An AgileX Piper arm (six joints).
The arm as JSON. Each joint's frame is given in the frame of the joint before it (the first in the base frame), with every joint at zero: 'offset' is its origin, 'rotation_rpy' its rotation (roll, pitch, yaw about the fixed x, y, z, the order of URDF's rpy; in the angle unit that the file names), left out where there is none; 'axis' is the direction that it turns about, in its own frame. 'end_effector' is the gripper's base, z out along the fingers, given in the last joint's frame.
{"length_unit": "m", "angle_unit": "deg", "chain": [
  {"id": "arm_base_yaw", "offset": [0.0, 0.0, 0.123], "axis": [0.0, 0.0, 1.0]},
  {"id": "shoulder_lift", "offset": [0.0, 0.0, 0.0], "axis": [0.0, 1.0, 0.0]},
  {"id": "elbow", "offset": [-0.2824, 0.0, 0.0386], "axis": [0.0, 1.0, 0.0]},
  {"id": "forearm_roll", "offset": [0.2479, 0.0, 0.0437], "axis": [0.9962, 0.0, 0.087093]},
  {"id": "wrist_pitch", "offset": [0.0, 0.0, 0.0], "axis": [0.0, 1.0, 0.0]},
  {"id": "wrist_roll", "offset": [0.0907, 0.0, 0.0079], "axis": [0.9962, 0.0, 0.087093]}
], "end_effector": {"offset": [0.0, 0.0, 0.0], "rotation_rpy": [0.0, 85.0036, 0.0]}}
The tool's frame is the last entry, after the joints.
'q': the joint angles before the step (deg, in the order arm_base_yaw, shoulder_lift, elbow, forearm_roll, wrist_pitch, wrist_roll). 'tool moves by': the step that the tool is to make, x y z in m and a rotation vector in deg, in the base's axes. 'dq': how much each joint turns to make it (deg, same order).
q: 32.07 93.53 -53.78 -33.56 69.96 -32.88
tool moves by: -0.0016 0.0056 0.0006 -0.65 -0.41 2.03
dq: 1.49 0.01 0.00 -0.94 -0.01 -0.01
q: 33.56 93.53 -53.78 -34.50 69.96 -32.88
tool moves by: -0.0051 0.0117 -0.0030 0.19 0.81 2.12
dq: 2.55 0.55 0.00 0.76 0.01 -0.01
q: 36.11 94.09 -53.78 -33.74 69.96 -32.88
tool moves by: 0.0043 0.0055 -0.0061 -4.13 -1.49 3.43
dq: 1.68 2.09 -0.01 -4.90 0.00 1.42
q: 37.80 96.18 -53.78 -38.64 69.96 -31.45
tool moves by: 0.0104 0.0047 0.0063 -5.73 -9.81 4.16
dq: 2.13 0.80 0.00 -12.16 0.00 7.32
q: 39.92 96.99 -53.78 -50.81 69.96 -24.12
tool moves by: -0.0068 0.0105 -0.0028 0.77 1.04 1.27
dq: 2.27 0.27 0.01 1.61 -0.01 0.01
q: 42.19 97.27 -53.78 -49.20 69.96 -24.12
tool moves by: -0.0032 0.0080 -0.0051 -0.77 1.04 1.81
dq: 1.65 1.05 -0.01 0.13 0.00 -0.35
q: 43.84 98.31 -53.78 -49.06 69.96 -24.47
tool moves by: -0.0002 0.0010 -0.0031 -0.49 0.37 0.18
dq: 0.20 0.58 0.12 -0.10 0.00 0.13
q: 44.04 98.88 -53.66 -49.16 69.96 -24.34
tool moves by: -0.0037 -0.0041 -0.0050 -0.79 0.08 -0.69
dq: 0.01 0.02 1.59 -0.41 0.00 1.40
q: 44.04 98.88 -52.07 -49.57 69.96 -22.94
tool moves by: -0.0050 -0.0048 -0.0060 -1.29 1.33 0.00
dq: 0.01 0.01 1.84 0.00 0.00 0.01
